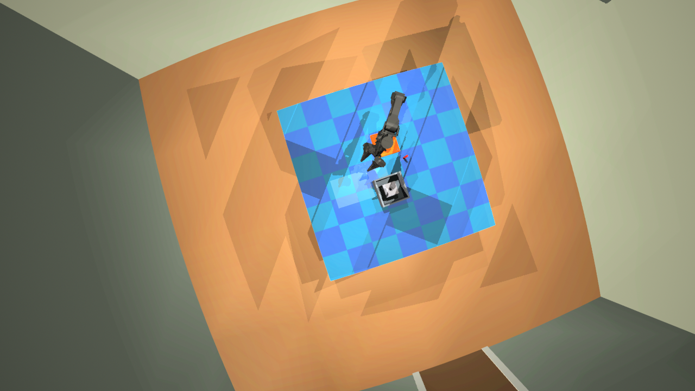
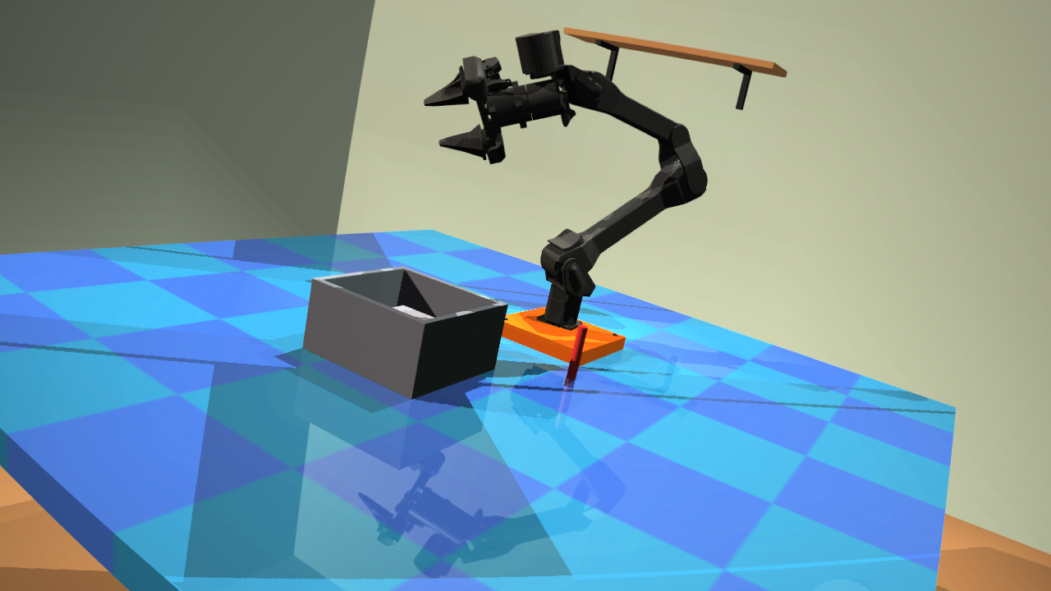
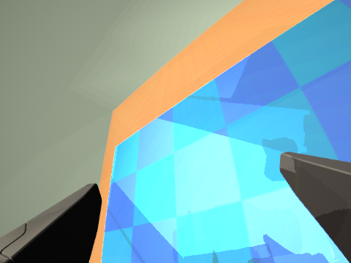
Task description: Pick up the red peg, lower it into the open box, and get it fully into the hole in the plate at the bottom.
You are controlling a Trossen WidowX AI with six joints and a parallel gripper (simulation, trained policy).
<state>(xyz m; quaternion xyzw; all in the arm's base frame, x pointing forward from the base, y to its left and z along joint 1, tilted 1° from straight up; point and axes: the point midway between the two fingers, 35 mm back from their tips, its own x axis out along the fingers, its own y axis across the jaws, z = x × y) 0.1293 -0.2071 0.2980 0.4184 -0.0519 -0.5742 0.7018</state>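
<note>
Right now my gripper tip is 330 mm to the right of the red peg, 270 mm above it and 50 mm short of it. Also, from my gripper tip: light plate 260 mm below, 200 mm ahead, 130 mm to the left; grey box 280 mm below, 200 mm ahead, 130 mm to the left.
</note>
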